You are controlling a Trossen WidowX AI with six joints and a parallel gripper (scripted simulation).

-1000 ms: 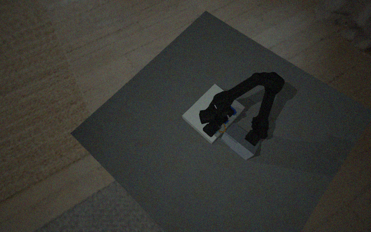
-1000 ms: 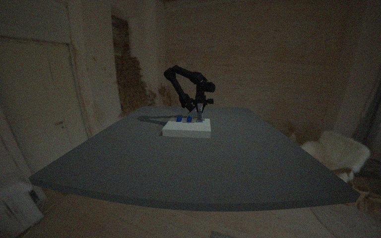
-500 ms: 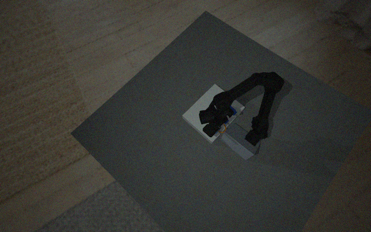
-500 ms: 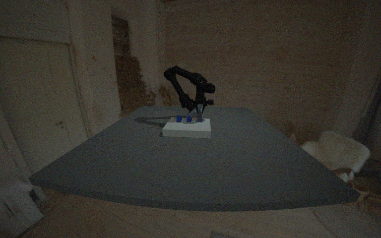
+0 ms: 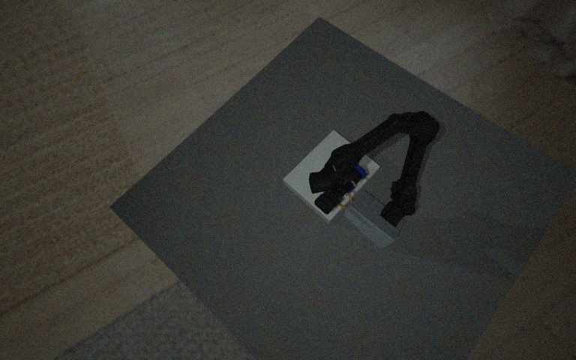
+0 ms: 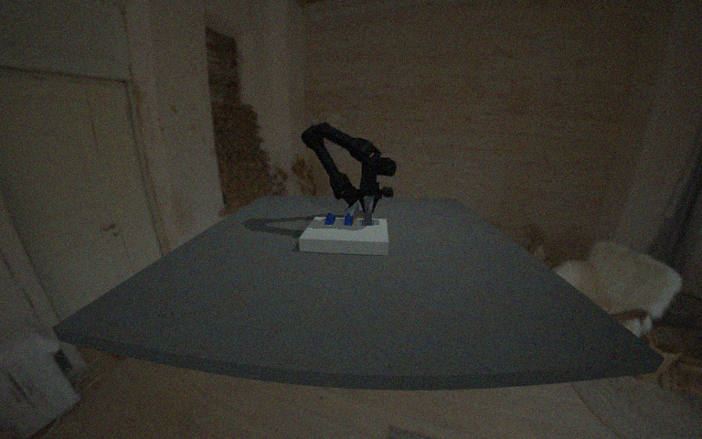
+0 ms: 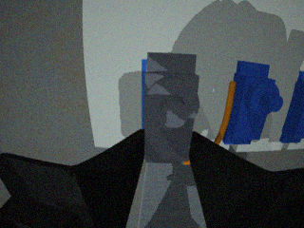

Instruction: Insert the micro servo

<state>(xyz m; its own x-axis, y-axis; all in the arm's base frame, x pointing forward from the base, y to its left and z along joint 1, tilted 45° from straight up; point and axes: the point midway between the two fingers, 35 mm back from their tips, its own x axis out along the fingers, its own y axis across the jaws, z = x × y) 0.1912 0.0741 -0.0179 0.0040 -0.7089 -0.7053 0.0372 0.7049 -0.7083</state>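
Right now my gripper tip is 12 cm short of the white deck, 8 cm to the left of it and 6 cm above it.
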